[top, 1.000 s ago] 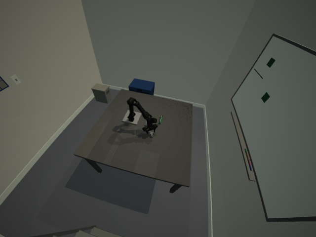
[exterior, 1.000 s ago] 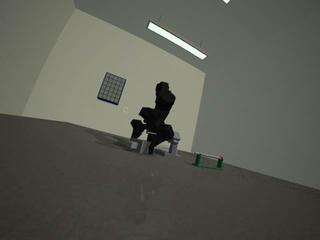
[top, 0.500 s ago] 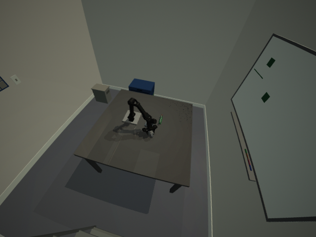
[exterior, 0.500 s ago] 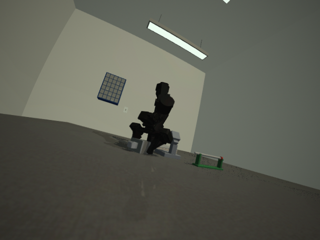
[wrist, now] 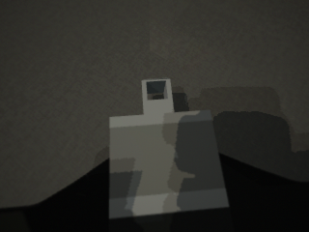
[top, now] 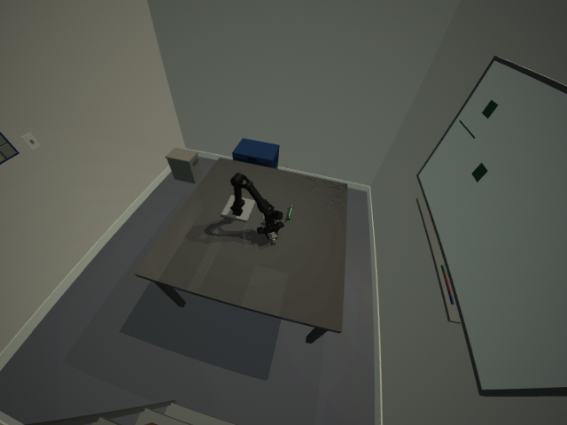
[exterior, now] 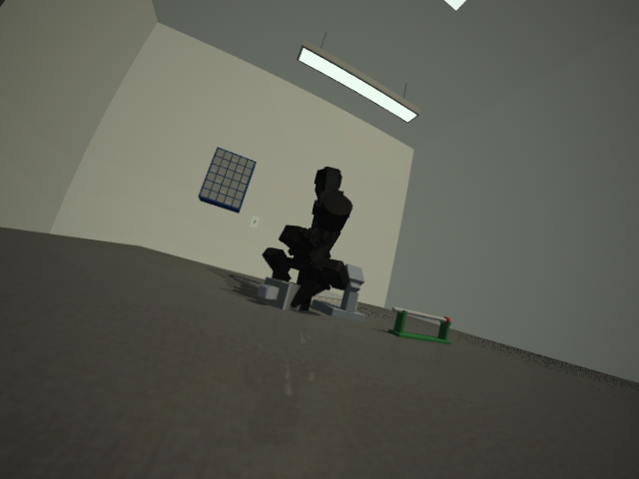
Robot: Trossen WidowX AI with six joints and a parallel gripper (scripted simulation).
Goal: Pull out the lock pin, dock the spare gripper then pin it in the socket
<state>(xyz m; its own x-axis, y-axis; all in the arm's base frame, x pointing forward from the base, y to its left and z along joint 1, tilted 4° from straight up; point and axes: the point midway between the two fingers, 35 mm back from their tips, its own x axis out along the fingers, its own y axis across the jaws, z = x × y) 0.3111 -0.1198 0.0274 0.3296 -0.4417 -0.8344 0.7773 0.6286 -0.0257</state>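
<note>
Now: gripper tip 5 cm past the grey mount, 15 cm to the right of it and 5 cm below it. From my gripper tip the other things lie so: green cradle 6 cm ahead, 27 cm to the left, 2 cm above; then spare gripper 2 cm above.
</note>
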